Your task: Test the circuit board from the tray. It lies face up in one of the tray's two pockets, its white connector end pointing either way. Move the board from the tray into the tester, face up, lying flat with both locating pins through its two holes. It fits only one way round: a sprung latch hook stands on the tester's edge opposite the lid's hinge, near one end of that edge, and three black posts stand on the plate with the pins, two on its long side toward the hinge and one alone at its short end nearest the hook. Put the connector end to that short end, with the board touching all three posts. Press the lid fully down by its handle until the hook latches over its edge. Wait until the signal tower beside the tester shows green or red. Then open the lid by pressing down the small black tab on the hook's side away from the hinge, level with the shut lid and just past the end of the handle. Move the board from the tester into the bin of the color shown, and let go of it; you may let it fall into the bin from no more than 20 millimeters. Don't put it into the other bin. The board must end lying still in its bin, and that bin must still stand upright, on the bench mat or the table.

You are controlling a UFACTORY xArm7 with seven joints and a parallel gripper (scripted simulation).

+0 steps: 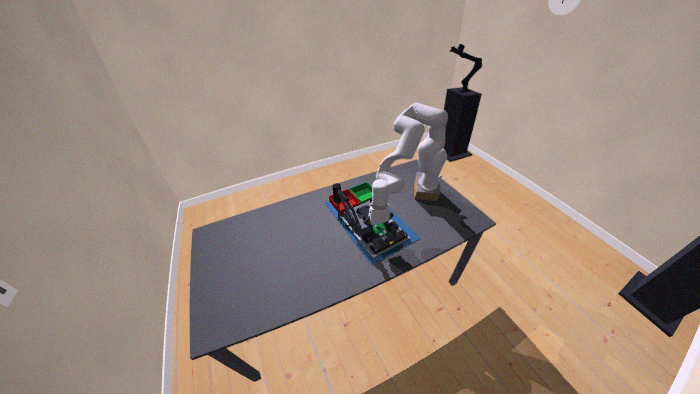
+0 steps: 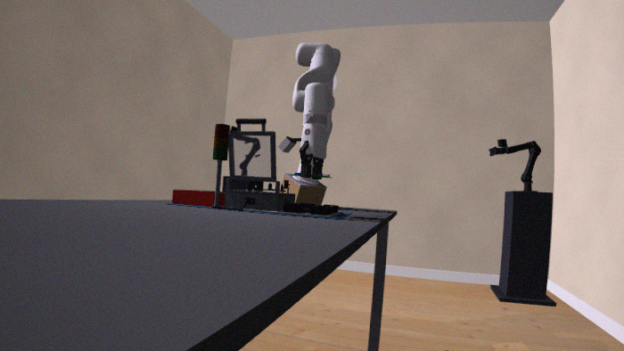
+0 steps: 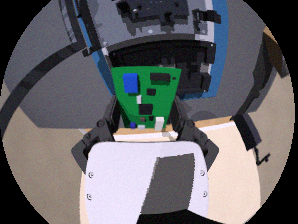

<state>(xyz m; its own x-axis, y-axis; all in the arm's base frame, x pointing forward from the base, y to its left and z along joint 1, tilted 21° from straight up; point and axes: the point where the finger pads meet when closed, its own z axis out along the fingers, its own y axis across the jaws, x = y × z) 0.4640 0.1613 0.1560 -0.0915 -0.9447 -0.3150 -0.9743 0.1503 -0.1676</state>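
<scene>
Now: the green circuit board right at my hand. Also, from my hand: red bin (370 mm to the right, 110 mm below, 50 mm ahead); tester plate (170 mm to the right, 50 mm below, 20 mm behind); clear lid (160 mm to the right, 100 mm ahead, 60 mm above).
</scene>
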